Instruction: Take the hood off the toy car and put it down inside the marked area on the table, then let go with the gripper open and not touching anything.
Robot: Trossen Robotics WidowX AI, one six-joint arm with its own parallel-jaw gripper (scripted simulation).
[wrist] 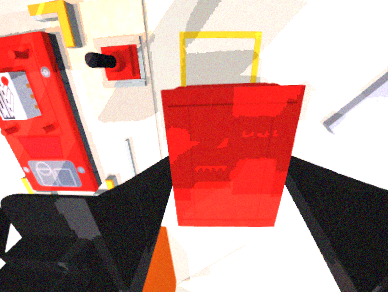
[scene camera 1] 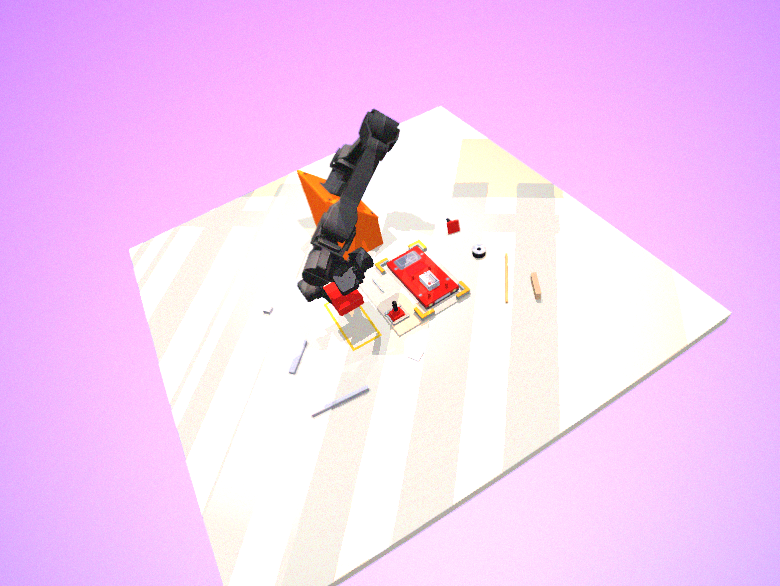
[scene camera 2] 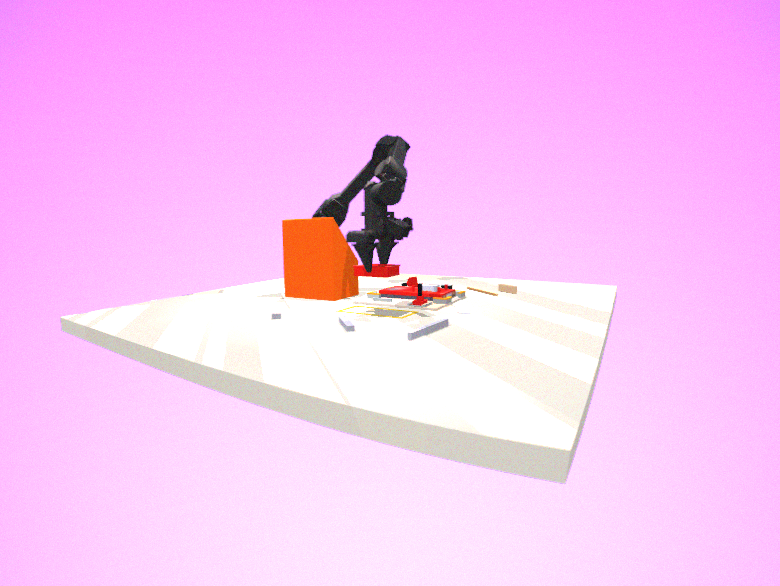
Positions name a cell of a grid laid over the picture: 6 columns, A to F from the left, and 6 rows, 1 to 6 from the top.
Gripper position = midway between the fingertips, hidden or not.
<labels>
My gripper shows in the wrist view (D4), in scene camera 1 (C4) and in scene camera 2 (C3).
</labels>
